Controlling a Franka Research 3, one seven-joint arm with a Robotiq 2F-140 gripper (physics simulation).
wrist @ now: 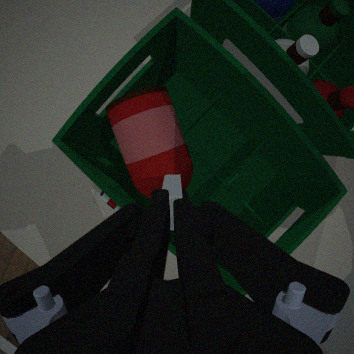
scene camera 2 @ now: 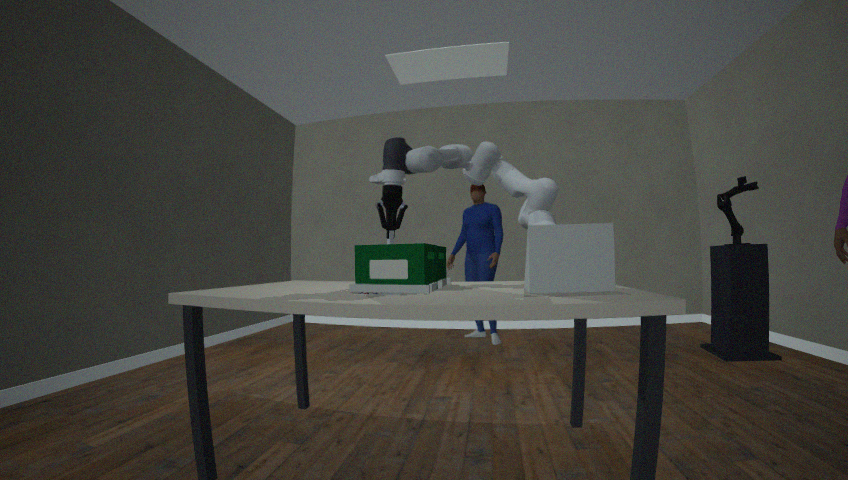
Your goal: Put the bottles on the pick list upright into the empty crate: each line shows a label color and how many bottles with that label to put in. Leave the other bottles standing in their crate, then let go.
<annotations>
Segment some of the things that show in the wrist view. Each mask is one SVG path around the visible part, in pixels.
The gripper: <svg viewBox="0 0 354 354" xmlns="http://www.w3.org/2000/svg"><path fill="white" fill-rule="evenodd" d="M0 284L0 314L19 344L13 354L323 354L318 344L327 339L349 295L349 287L342 279L296 260L218 202L207 200L202 201L200 206L192 205L188 192L181 190L180 174L164 174L162 188L151 190L151 203L149 207L141 208L141 204L134 202L123 205L43 265ZM214 255L252 300L224 284ZM174 230L178 278L166 280L163 279L168 242L170 230Z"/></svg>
A red bottle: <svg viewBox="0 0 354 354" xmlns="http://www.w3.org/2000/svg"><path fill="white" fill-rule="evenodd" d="M162 85L149 86L126 93L114 99L105 107L131 180L136 189L148 198L151 198L151 190L162 188L164 174L180 174L181 190L185 190L193 172L192 160L167 88Z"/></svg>
</annotations>
